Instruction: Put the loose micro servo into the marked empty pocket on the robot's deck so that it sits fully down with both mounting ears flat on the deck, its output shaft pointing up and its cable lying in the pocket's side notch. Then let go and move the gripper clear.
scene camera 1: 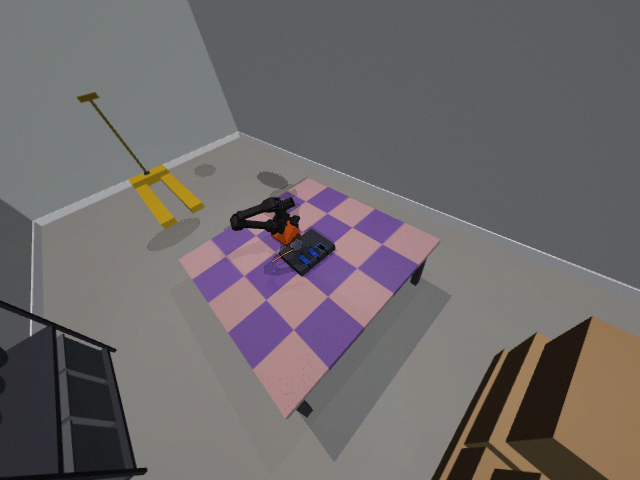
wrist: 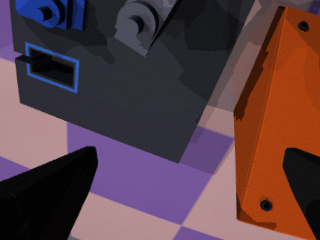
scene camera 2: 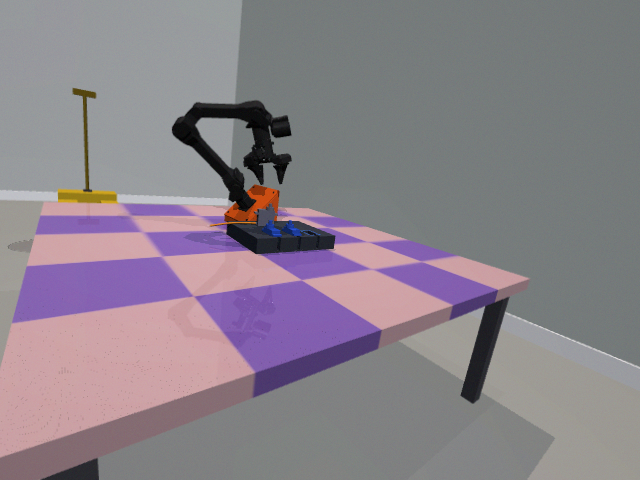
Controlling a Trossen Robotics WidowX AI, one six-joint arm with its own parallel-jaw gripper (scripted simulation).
Labels:
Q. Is my gripper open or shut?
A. Open.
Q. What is my gripper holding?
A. Nothing.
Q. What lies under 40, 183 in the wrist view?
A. My gripper.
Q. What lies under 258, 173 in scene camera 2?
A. My gripper.

